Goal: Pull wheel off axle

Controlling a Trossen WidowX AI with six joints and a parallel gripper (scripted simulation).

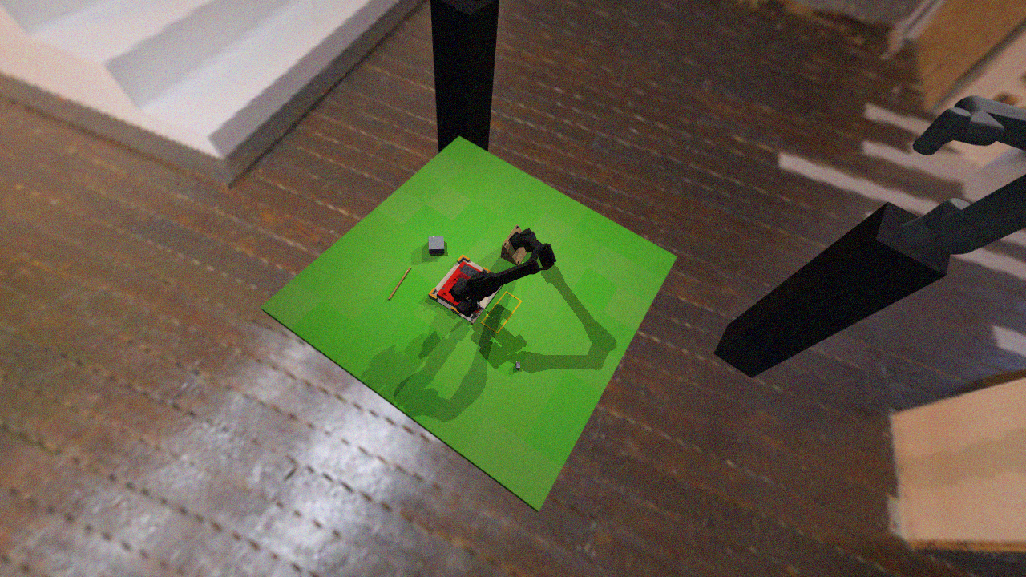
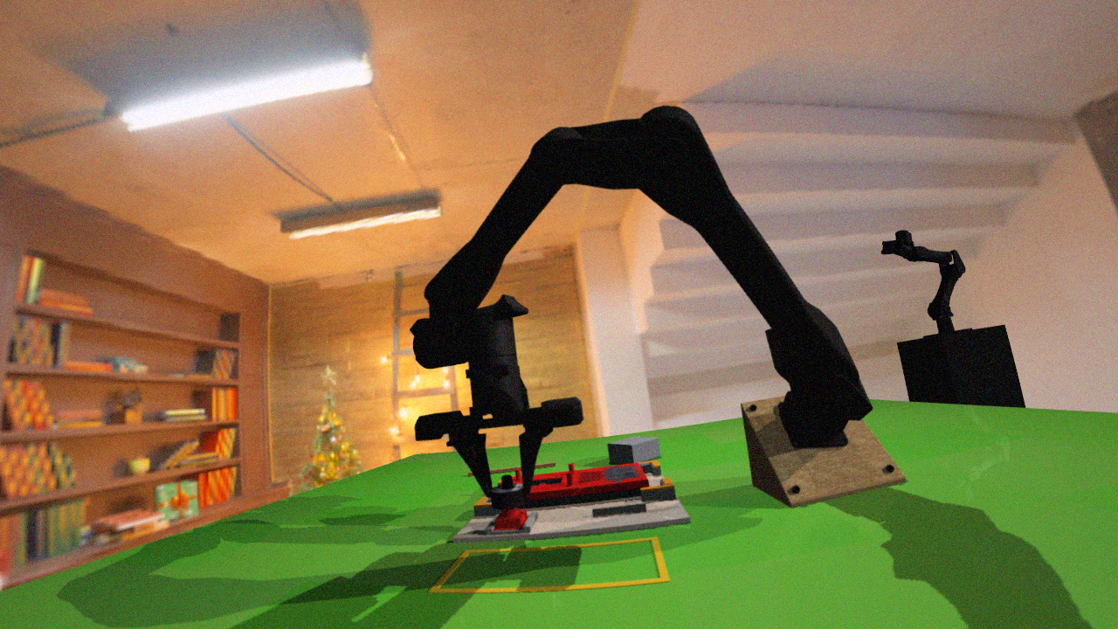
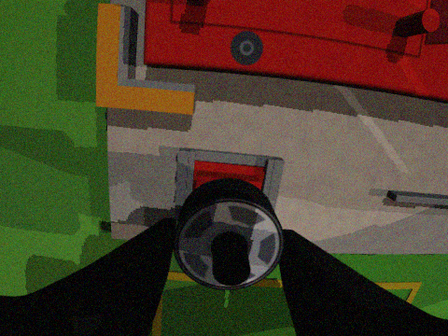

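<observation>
Now: the grey base plate 5 cm behind my gripper tip, 10 cm to the right of it and 3 cm below it. The rest, counted from my gripper tip: grey cube (14 cm behind, 33 cm to the right, 2 cm below).
</observation>
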